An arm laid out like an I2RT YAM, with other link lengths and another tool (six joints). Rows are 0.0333 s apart.
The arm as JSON. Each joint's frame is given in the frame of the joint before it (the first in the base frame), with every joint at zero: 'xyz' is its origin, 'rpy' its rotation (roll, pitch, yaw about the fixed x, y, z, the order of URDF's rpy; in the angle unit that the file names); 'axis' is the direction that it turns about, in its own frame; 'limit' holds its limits. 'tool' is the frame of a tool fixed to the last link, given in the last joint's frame.
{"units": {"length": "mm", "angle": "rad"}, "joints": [
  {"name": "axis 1", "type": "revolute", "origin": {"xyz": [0.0, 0.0, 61.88], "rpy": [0.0, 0.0, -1.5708]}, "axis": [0.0, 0.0, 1.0], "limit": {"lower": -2.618, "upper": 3.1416}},
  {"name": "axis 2", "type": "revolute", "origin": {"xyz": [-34.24, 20.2, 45.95], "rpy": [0.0, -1.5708, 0.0]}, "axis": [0.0, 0.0, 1.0], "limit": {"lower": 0.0, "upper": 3.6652}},
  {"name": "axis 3", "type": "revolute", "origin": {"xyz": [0.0, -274.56, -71.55], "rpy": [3.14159, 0.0, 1.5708]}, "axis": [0.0, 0.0, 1.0], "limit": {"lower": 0.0, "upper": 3.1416}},
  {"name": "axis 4", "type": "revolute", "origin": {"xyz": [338.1, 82.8, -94.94], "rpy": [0.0, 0.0, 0.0]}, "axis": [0.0, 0.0, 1.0], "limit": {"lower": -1.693, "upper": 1.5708}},
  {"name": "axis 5", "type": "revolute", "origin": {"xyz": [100.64, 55.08, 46.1], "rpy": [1.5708, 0.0, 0.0]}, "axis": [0.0, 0.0, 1.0], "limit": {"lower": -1.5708, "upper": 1.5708}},
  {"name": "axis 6", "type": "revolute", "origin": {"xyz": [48.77, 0.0, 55.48], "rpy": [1.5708, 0.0, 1.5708]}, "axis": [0.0, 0.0, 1.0], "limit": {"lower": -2.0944, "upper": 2.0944}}
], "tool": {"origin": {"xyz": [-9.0, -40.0, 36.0], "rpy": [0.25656, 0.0, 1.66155]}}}
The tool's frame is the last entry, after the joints.
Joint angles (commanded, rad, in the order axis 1, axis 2, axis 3, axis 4, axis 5, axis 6), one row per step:
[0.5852, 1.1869, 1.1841, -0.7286, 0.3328, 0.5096]
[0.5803, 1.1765, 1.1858, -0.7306, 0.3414, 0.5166]
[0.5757, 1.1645, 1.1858, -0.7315, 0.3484, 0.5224]
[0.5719, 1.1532, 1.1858, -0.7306, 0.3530, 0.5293]
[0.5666, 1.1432, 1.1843, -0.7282, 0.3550, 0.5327]
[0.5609, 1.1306, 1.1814, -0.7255, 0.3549, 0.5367]
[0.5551, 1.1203, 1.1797, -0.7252, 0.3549, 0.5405]
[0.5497, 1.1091, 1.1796, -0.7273, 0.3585, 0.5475]
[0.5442, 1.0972, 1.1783, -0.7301, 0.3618, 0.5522]
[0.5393, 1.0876, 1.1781, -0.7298, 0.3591, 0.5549]
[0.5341, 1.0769, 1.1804, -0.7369, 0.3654, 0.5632]
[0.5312, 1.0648, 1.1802, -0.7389, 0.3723, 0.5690]
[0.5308, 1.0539, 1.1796, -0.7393, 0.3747, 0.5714]
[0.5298, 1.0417, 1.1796, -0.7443, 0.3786, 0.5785]
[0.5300, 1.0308, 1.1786, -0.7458, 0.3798, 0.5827]
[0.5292, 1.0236, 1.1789, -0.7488, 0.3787, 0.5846]
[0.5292, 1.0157, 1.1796, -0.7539, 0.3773, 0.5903]
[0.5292, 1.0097, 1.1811, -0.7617, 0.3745, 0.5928]
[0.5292, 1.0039, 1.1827, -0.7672, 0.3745, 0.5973]
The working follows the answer.
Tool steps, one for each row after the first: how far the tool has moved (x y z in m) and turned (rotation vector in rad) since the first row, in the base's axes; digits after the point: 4 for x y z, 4 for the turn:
[-0.0011, -0.0043, 0.0048, 0.0062, -0.0108, -0.0157]
[-0.0027, -0.0084, 0.0095, 0.0129, -0.0220, -0.0292]
[-0.0042, -0.0120, 0.0141, 0.0225, -0.0331, -0.0407]
[-0.0052, -0.0154, 0.0176, 0.0301, -0.0426, -0.0496]
[-0.0067, -0.0193, 0.0214, 0.0400, -0.0525, -0.0577]
[-0.0080, -0.0229, 0.0245, 0.0478, -0.0596, -0.0657]
[-0.0097, -0.0271, 0.0284, 0.0563, -0.0678, -0.0781]
[-0.0116, -0.0312, 0.0317, 0.0624, -0.0752, -0.0888]
[-0.0131, -0.0342, 0.0351, 0.0711, -0.0822, -0.0932]
[-0.0153, -0.0387, 0.0391, 0.0775, -0.0887, -0.1081]
[-0.0178, -0.0424, 0.0432, 0.0839, -0.0990, -0.1197]
[-0.0205, -0.0444, 0.0468, 0.0901, -0.1079, -0.1232]
[-0.0237, -0.0474, 0.0503, 0.0978, -0.1146, -0.1313]
[-0.0266, -0.0492, 0.0534, 0.1053, -0.1216, -0.1344]
[-0.0285, -0.0507, 0.0555, 0.1099, -0.1248, -0.1354]
[-0.0309, -0.0522, 0.0576, 0.1172, -0.1266, -0.1375]
[-0.0331, -0.0533, 0.0590, 0.1205, -0.1251, -0.1368]
[-0.0350, -0.0546, 0.0608, 0.1252, -0.1262, -0.1393]

Tool pose at each row, in the base's axes (x y z in m, rotation vector in rad; rounded; the steps above come from the unrounded poses):
[0.3596, 0.2057, 0.3550, 0.3209, 2.2851, -0.0427]
[0.3585, 0.2014, 0.3598, 0.3416, 2.2725, -0.0418]
[0.3569, 0.1973, 0.3645, 0.3598, 2.2598, -0.0391]
[0.3554, 0.1937, 0.3692, 0.3773, 2.2477, -0.0322]
[0.3544, 0.1902, 0.3727, 0.3907, 2.2373, -0.0266]
[0.3529, 0.1864, 0.3764, 0.4043, 2.2268, -0.0178]
[0.3516, 0.1828, 0.3795, 0.4169, 2.2188, -0.0119]
[0.3499, 0.1786, 0.3834, 0.4345, 2.2089, -0.0073]
[0.3480, 0.1744, 0.3868, 0.4492, 2.1999, -0.0046]
[0.3465, 0.1715, 0.3902, 0.4581, 2.1926, 0.0042]
[0.3443, 0.1670, 0.3942, 0.4775, 2.1835, 0.0049]
[0.3418, 0.1633, 0.3982, 0.4928, 2.1713, 0.0079]
[0.3391, 0.1613, 0.4018, 0.4991, 2.1621, 0.0144]
[0.3359, 0.1583, 0.4053, 0.5114, 2.1541, 0.0200]
[0.3330, 0.1565, 0.4084, 0.5180, 2.1468, 0.0280]
[0.3311, 0.1550, 0.4105, 0.5211, 2.1436, 0.0331]
[0.3287, 0.1535, 0.4127, 0.5270, 2.1415, 0.0405]
[0.3265, 0.1524, 0.4141, 0.5280, 2.1433, 0.0443]
[0.3246, 0.1510, 0.4158, 0.5331, 2.1418, 0.0485]

